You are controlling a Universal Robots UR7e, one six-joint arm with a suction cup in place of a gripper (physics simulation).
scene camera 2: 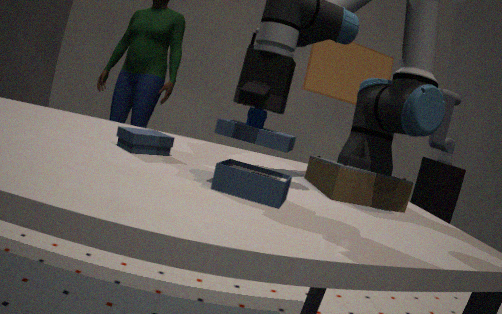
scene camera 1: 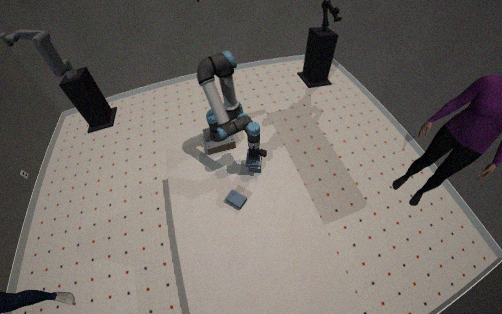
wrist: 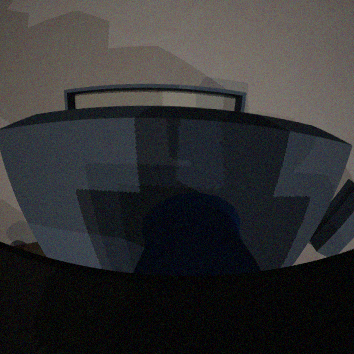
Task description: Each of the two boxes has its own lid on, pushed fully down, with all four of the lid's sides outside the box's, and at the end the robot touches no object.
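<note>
My suction gripper is shut on a blue-grey lid, held by its top. The lid hangs in the air, roughly level, above the open blue-grey box. In scene camera 2 a gap shows between lid and box; in the wrist view the box's far rim shows beyond the lid's edge, and the rest is hidden. The other box has its lid on, level, with the box's lower walls showing below it; whether it is fully down I cannot tell.
A brown block-like base stands at the arm's foot, near the open box. The pale table top's edge runs across scene camera 2. A person in purple and one in green stand farther away.
</note>
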